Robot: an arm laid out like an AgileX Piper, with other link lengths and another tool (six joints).
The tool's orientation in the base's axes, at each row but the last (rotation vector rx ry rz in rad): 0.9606 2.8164 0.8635; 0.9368 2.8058 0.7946; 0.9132 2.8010 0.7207; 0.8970 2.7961 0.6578; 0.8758 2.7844 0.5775; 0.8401 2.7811 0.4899; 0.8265 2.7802 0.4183; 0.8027 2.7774 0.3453; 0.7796 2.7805 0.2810; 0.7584 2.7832 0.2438; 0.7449 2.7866 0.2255; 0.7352 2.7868 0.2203
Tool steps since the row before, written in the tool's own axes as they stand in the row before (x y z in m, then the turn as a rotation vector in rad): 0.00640 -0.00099 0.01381 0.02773 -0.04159 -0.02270; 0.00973 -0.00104 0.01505 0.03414 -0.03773 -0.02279; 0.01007 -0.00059 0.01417 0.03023 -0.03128 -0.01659; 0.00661 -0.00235 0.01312 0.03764 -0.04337 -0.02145; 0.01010 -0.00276 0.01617 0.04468 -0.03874 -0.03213; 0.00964 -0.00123 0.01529 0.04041 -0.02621 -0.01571; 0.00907 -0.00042 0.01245 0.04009 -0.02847 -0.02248; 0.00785 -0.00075 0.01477 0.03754 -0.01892 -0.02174; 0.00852 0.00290 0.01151 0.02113 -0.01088 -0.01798; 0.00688 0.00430 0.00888 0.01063 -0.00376 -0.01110; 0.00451 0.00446 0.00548 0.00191 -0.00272 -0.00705; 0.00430 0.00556 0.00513 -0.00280 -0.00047 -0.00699
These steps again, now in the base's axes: -0.00278 0.00984 -0.01131 -0.05012 -0.02238 0.00124; -0.00497 0.01172 -0.01266 -0.05325 -0.01608 0.00380; -0.00506 0.01116 -0.01234 -0.04515 -0.01128 0.00120; -0.00330 0.00692 -0.01275 -0.05873 -0.01756 0.00024; -0.00531 0.00882 -0.01628 -0.06494 -0.01332 0.01158; -0.00428 0.00839 -0.01547 -0.05062 -0.00172 0.00134; -0.00418 0.00733 -0.01289 -0.05337 -0.00512 0.00699; -0.00267 0.00604 -0.01539 -0.04636 0.00146 0.00941; -0.00244 0.00832 -0.01176 -0.02781 -0.00006 0.01071; -0.00123 0.00806 -0.00884 -0.01375 0.00123 0.00774; -0.00018 0.00658 -0.00519 -0.00483 -0.00196 0.00580; 0.00039 0.00736 -0.00462 0.00020 -0.00238 0.00716
